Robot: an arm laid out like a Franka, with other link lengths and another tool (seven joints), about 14 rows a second.
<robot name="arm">
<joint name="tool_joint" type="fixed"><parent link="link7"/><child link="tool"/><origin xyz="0.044 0.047 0.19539" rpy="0 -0.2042 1.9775"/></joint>
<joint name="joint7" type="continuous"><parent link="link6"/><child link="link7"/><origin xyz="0 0.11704 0" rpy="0 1.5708 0"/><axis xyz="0 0 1"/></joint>
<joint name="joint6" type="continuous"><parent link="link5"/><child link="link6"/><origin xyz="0 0 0" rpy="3.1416 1.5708 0"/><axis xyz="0 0 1"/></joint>
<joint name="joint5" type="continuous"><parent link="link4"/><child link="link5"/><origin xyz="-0.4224 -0.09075 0" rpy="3.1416 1.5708 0"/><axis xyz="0 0 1"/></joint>
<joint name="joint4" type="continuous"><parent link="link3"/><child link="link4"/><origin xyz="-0.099 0 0" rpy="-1.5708 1.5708 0"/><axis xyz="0 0 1"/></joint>
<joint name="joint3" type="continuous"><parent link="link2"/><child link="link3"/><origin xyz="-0.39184 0 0" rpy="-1.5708 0 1.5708"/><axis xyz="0 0 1"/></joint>
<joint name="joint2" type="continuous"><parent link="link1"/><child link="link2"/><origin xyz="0 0 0" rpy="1.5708 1.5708 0"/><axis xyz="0 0 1"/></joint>
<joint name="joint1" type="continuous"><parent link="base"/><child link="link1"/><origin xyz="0 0 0.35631" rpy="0 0 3.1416"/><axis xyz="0 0 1"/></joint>
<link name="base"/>
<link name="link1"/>
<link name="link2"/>
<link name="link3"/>
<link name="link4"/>
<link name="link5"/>
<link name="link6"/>
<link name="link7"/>
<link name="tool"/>
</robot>
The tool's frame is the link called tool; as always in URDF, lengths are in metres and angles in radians. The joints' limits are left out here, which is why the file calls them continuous.
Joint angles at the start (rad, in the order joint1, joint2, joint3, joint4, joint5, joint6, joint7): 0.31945 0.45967 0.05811 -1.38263 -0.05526 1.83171 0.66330
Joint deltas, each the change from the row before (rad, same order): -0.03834 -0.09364 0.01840 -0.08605 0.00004 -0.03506 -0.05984; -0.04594 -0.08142 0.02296 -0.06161 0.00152 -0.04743 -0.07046; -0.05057 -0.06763 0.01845 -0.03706 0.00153 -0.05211 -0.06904; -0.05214 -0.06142 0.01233 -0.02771 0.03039 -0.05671 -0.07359; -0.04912 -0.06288 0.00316 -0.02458 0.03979 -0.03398 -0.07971; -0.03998 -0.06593 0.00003 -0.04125 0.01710 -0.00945 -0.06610; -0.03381 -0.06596 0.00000 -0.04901 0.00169 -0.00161 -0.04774; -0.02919 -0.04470 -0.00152 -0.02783 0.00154 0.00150 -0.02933
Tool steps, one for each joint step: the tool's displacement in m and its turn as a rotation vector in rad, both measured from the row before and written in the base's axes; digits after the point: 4 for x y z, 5 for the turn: -0.0287 -0.0254 0.0218 -0.00785 0.02778 0.03968; -0.0271 -0.0250 0.0219 -0.00512 0.02903 0.04632; -0.0215 -0.0287 0.0228 -0.00389 0.02311 0.03548; -0.0221 -0.0267 0.0218 0.02336 0.03205 0.02720; -0.0190 -0.0250 0.0272 0.03996 0.00472 0.02784; -0.0193 -0.0234 0.0213 0.01770 -0.01371 0.02426; -0.0203 -0.0216 0.0156 -0.00047 -0.01672 0.01357; -0.0121 -0.0189 0.0132 0.00009 -0.01900 -0.00187
